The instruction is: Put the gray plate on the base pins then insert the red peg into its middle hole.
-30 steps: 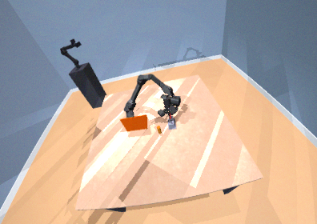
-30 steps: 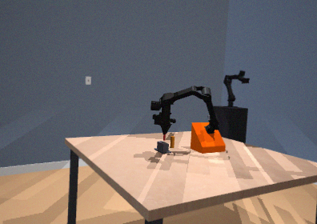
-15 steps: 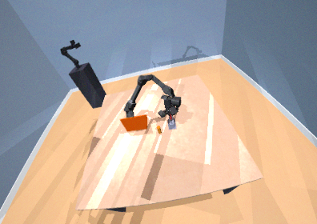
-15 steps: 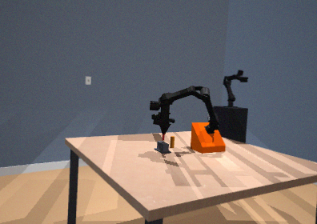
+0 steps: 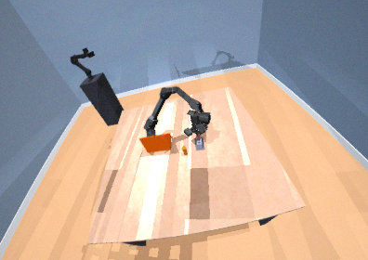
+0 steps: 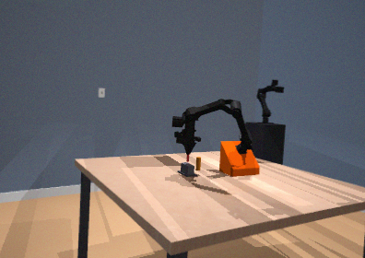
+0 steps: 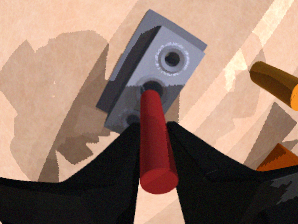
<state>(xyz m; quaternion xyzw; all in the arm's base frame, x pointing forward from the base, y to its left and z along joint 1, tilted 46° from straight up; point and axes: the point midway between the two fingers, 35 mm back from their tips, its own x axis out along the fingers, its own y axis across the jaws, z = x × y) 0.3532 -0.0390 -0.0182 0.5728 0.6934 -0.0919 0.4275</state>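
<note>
The gray plate lies 7 cm below my gripper tip. Also, from my gripper tip: red peg right at my gripper tip; orange-yellow object 12 cm behind, 7 cm to the right, 7 cm below; base 11 cm below.
</note>
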